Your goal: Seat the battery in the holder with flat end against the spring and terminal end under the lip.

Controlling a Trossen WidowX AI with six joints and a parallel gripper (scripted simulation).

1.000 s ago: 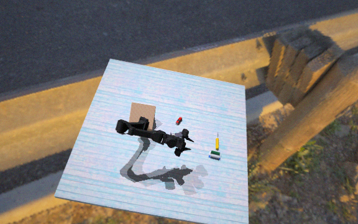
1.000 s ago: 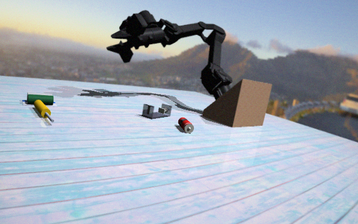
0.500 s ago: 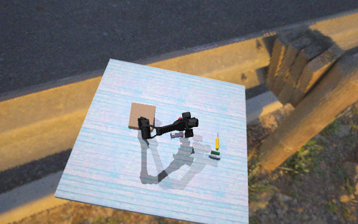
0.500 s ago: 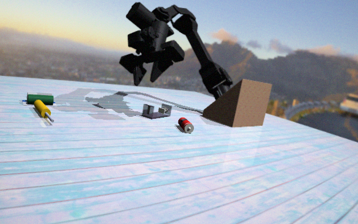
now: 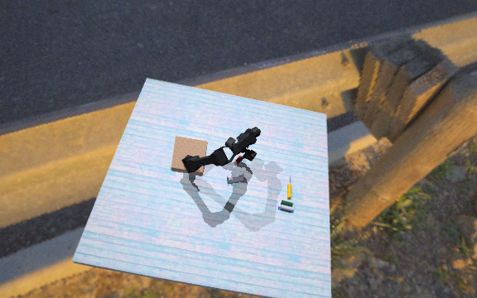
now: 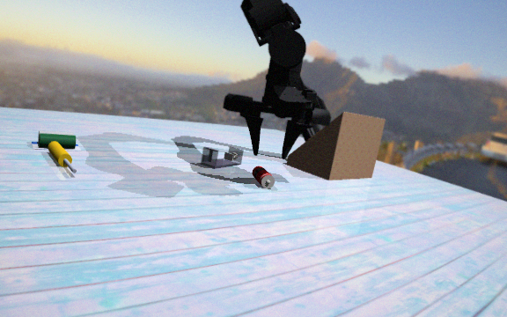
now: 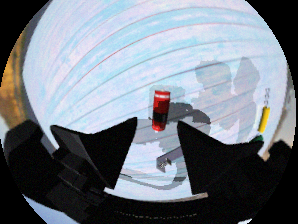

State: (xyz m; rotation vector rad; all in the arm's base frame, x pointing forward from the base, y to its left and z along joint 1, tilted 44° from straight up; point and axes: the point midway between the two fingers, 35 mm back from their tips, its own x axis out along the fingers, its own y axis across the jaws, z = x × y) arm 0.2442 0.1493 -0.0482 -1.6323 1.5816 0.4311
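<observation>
The battery is 40 mm below my gripper tip and 10 mm ahead of it. Also, from my gripper tip: yellow screwdriver 340 mm ahead, 60 mm to the right, 40 mm below.
</observation>
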